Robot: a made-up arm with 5 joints.
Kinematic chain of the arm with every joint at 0, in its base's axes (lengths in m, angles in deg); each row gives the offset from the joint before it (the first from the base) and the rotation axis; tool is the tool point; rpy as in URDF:
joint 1: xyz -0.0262 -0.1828 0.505 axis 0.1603 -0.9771 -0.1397
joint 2: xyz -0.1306 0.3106 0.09 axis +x
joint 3: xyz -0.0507 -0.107 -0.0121 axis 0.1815 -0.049 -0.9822
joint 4: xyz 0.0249 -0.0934 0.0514 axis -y
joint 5: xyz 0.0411 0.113 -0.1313 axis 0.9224 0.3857 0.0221
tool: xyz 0.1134 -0.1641 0.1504 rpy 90 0 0
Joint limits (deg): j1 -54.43..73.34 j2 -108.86..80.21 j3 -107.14..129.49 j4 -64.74..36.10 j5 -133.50..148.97
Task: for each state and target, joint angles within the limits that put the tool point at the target. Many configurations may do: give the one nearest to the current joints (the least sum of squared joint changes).
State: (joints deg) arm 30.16 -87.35 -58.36 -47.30 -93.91
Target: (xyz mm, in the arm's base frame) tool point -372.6 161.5 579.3
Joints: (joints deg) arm -1.04 -80.04 -73.65 -37.66 -95.21
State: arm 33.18 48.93 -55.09 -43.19 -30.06
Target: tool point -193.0 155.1 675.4
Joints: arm 1.57 31.91 -71.44 -34.69 -51.25
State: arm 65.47 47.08 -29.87 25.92 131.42
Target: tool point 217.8 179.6 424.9
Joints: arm 73.34 31.08 -6.43 -10.64 100.49
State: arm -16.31 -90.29 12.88 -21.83 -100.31
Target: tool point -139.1 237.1 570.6
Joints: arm -19.24 -79.81 3.19 -11.72 -88.93
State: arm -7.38 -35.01 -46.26 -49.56 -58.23
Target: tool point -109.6 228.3 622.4
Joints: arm -18.49 -61.19 -37.74 -26.09 -56.26
